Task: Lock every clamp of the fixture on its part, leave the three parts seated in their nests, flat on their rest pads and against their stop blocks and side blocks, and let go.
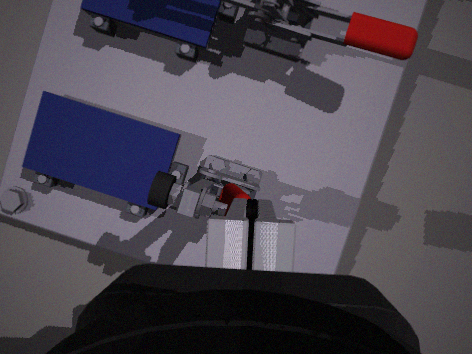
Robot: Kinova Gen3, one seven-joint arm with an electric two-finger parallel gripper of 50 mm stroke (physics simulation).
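Places are measured from the arm's base along level axes (x back, y left, z down), in millimetres.
Pixels of known places: gripper, fingertip midpoint: [250, 224].
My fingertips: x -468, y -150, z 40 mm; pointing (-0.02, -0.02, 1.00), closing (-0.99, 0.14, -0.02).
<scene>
Ahead of a thing's pixels: the offset from my fingertips to its middle. "*": to the spot under its first point.
My gripper [250, 224] is shut with nothing between its fingers. Its tips are right beside the red handle @[* dz +29, dx +10, dy +8 mm] [233, 194] of the near clamp, partly covering it; whether they touch cannot be told. The near clamp @[* dz +3, dx +26, dy +5 mm] [192, 199] stands with its handle raised and its black rubber tip @[* dz +7, dx +41, dy +6 mm] [162, 190] at the right end of the near blue part @[dz +95, dx +98, dy +12 mm] [102, 147]. Whether that part is flat in its nest cannot be told. The far clamp @[* dz +68, dx +0, dy +105 mm] [285, 20] lies stretched out to the right, its red handle @[dz +61, dx -50, dy +105 mm] [381, 36] low. It is beside the far blue part @[* dz +85, dx +77, dy +98 mm] [155, 17], which is cut by the top edge. The third part does not show.
The pale fixture plate @[dz +113, dx +33, dy +115 mm] [280, 120] carries the parts and clamps. A hex bolt @[dz +102, dx +154, dy -33 mm] [14, 200] stands at its left corner. Small round-headed blocks @[dz +99, dx +131, dy -6 mm] [42, 178] @[dz +93, dx +70, dy -21 mm] [135, 209] @[dz +88, dx +56, dy +83 mm] [185, 49] stand along the parts' lower edges. Shadows of the clamps and arm fall over the plate.
</scene>
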